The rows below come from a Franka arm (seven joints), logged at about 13 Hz.
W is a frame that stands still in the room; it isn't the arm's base.
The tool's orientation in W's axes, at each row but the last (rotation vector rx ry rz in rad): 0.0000, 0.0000, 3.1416; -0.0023, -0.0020, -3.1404; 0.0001, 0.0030, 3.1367; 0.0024, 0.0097, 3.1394; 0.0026, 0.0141, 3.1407; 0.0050, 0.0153, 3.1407; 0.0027, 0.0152, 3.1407; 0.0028, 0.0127, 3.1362
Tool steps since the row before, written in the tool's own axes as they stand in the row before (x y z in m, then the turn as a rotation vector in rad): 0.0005, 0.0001, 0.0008, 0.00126, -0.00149, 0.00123; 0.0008, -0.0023, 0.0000, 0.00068, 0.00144, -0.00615; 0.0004, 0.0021, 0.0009, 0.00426, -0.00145, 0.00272; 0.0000, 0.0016, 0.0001, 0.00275, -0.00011, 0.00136; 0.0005, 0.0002, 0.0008, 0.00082, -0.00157, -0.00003; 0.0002, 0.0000, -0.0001, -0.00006, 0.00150, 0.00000; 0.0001, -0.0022, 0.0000, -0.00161, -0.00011, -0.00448; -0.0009, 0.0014, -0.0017, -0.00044, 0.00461, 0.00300
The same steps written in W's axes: -0.0005, -0.0001, 0.0008, -0.00126, 0.00149, 0.00123; -0.0008, 0.0023, 0.0000, -0.00069, -0.00145, -0.00615; -0.0004, -0.0021, 0.0009, -0.00425, 0.00148, 0.00272; 0.0000, -0.0016, 0.0001, -0.00275, 0.00012, 0.00136; -0.0005, -0.0002, 0.0008, -0.00082, 0.00157, -0.00004; -0.0002, 0.0000, -0.0001, 0.00006, -0.00150, 0.00001; -0.0001, 0.0022, 0.0000, 0.00160, 0.00007, -0.00448; 0.0009, -0.0014, -0.0017, 0.00042, -0.00459, 0.00304
